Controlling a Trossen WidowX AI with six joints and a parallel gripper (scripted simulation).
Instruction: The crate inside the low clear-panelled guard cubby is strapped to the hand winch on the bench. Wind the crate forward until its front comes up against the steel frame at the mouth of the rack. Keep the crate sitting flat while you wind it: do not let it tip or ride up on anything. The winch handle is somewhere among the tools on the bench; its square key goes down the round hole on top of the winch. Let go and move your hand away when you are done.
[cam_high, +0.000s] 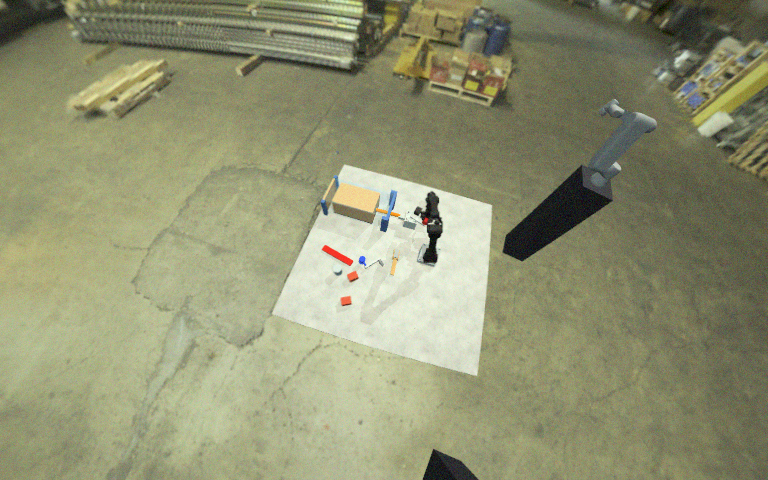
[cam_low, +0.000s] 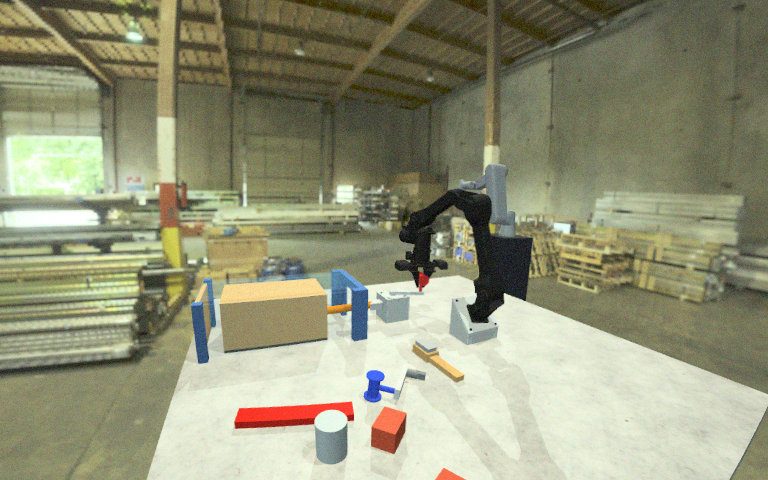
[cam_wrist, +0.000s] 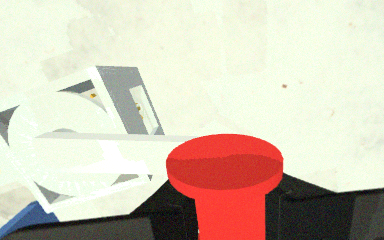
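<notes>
The red-knobbed winch handle lies 4 cm ahead of my gripper tip and 1 cm below it. From my gripper tip the other things lie so: blue frame 26 cm ahead, 1 cm to the left; red knob 2 cm above; grey winch 9 cm ahead, 8 cm below, 3 cm to the right.
</notes>
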